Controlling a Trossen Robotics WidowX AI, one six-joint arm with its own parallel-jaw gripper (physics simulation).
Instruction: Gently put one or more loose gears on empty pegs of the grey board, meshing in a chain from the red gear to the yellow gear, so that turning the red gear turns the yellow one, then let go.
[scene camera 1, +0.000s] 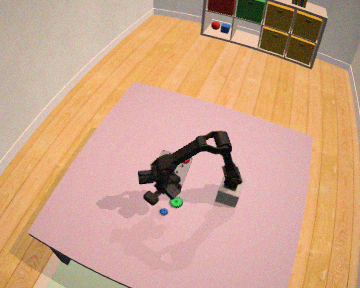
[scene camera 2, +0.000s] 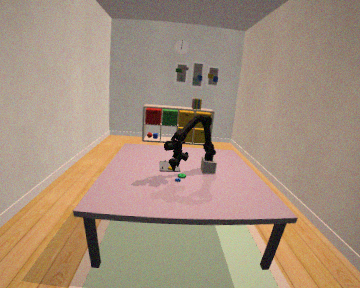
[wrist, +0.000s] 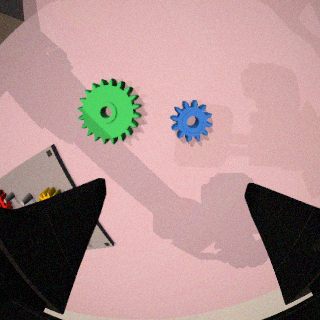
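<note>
A large green gear and a smaller blue gear lie flat and apart on the table. The grey board is partly hidden by the arm in scene camera 1 and by a finger in the wrist view. It bears a red gear and a yellow gear, with a peg between them. My gripper is open and empty, above the table beside the board and the loose gears.
The pink table top carries the arm's grey base block to the right of the board. Arm shadows fall across the table around the gears. A shelf unit stands at the far wall.
</note>
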